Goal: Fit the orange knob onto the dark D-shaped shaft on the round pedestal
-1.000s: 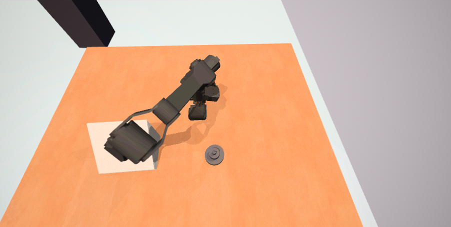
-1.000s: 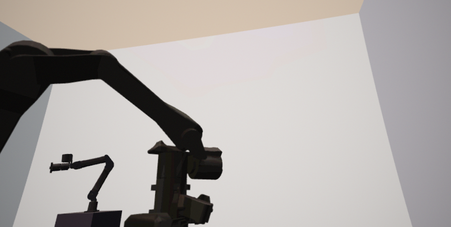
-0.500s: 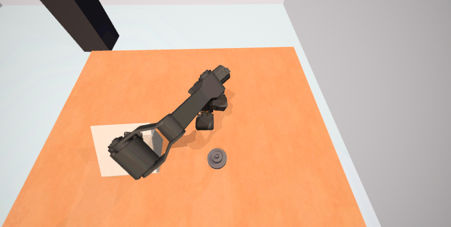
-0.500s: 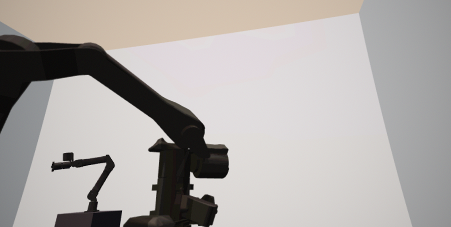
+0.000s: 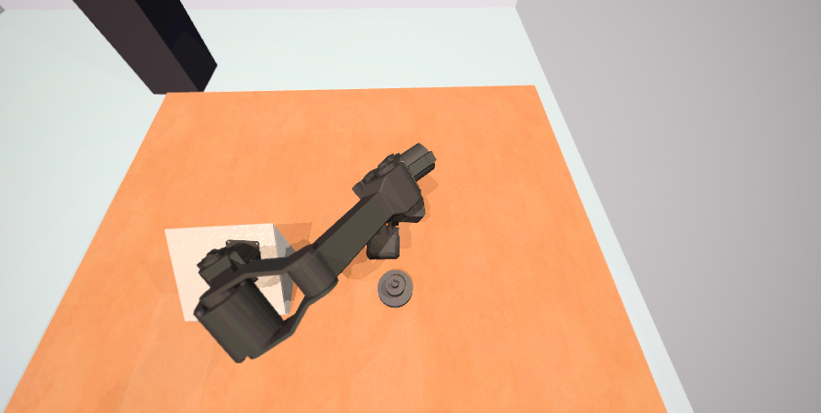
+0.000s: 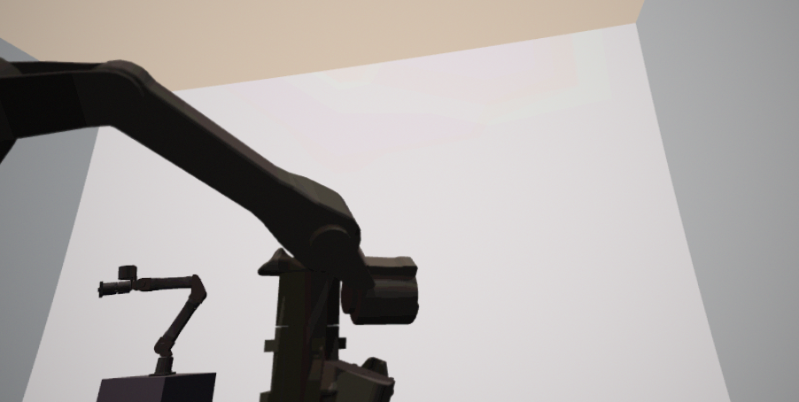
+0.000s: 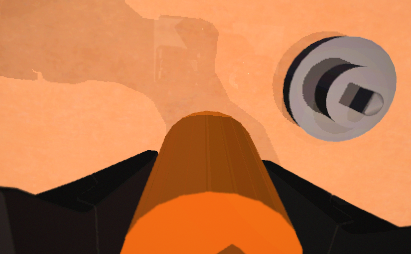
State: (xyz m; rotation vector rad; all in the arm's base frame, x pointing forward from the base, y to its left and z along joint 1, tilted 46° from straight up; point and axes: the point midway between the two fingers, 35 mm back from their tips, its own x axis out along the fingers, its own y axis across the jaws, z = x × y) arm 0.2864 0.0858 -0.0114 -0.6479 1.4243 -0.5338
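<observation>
Right now the round pedestal is 20 mm ahead of my gripper tip, 100 mm to the right of it and 100 mm below it. Also, from my gripper tip: orange knob 20 mm above.
</observation>
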